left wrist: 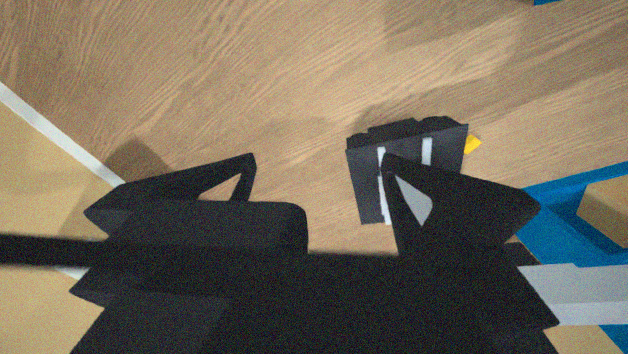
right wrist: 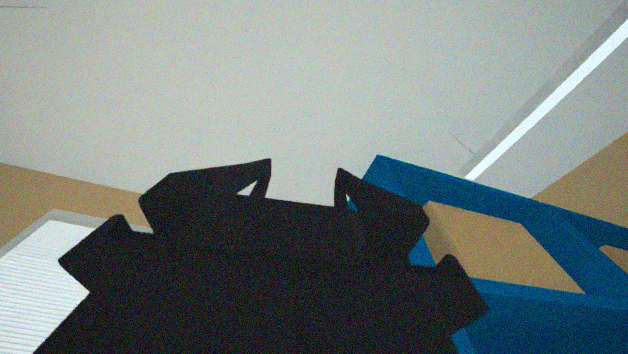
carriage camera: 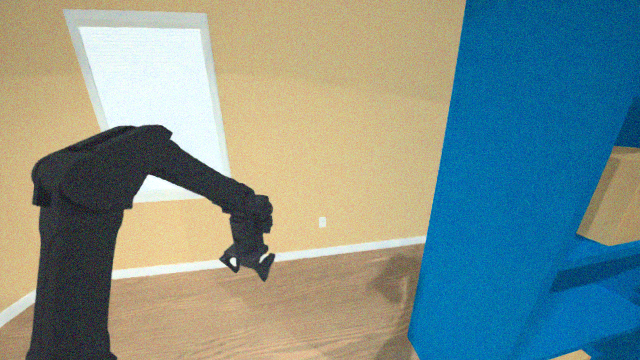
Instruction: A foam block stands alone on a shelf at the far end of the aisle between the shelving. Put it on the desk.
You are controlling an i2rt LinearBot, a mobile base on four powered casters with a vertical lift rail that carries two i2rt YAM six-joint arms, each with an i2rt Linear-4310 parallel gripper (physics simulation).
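Places are measured from the left arm's base along level axes (x ahead, y left, z up), in millimetres.
Pixels of known places: left gripper, fingertip midpoint: (left wrist: 316, 160) (carriage camera: 251, 276); right gripper, fingertip midpoint: (right wrist: 304, 170).
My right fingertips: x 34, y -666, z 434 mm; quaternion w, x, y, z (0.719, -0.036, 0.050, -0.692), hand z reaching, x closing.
Note:
Behind a point stands the place of what it marks.
The foam block and the desk do not show in any view. My left gripper (carriage camera: 250, 275) @(z -8, x 333, y -96 mm) (left wrist: 316, 160) @(z -8, x 333, y -96 mm) is open and empty. It points down above the wood floor, to the left of the blue shelving (carriage camera: 465, 175) @(z 209, x 641, y -880 mm) (left wrist: 555, 232) (right wrist: 530, 325) @(z 469, x 642, y -1469 mm) in the carriage camera view. My right gripper (right wrist: 304, 170) @(z 434, x 34, y -665 mm) stands partly open with nothing between its fingers, against the pale ceiling. The shelving is at the right of all three views.
A tan box (carriage camera: 617, 200) (right wrist: 500, 245) sits in the shelving. A yellow wall (carriage camera: 325, 150) @(z 177, x 1583, y -305 mm) with a window (carriage camera: 145, 75) @(z 773, x 1322, y 983 mm) stands behind the arm. A dark block with white stripes (left wrist: 364, 185) and a small yellow piece (left wrist: 472, 144) @(z -902, x -250, y -779 mm) show below the left gripper.

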